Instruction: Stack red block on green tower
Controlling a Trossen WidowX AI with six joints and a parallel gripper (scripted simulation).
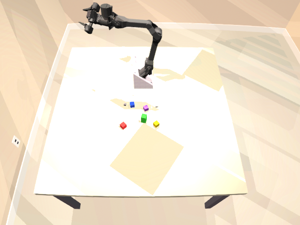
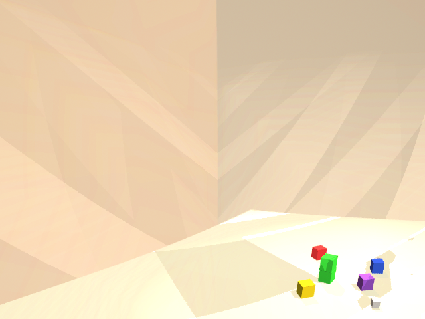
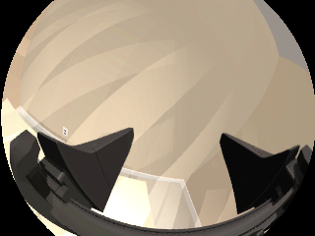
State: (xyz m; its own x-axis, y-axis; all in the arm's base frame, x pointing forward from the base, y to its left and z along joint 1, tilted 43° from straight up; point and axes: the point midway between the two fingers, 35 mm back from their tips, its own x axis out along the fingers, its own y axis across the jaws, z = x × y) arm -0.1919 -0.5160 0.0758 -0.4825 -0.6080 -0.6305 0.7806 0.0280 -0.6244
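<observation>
My gripper tip is now 53 cm above the red block, 52 cm short of it and 18 cm to the right of it. From my gripper tip the other things lie so: purple cube: 53 cm below, 40 cm ahead, 35 cm to the left; yellow cube: 54 cm ahead, 53 cm below, 40 cm to the left; blue cube: 53 cm below, 35 cm ahead, 26 cm to the left.
</observation>
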